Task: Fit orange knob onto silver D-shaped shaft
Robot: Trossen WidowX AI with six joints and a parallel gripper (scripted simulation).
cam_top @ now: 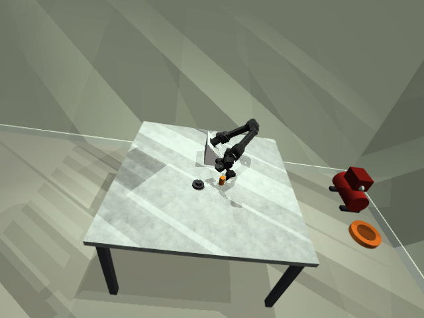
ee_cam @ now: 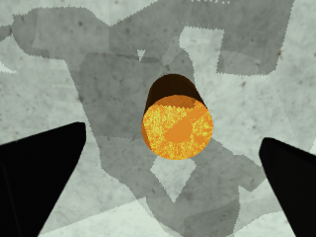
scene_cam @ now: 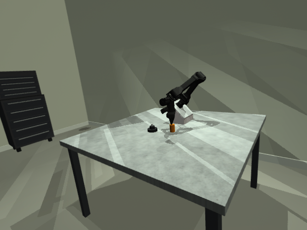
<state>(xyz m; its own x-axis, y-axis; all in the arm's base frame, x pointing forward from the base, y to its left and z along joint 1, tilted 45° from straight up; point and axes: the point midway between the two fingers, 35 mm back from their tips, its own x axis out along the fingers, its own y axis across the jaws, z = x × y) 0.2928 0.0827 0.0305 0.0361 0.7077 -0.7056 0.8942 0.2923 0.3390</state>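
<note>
Now: gripper tip 30 mm above the orange knob. Round my gripper tip: pedestal (170 mm to the right, 40 mm below, 40 mm ahead).
</note>
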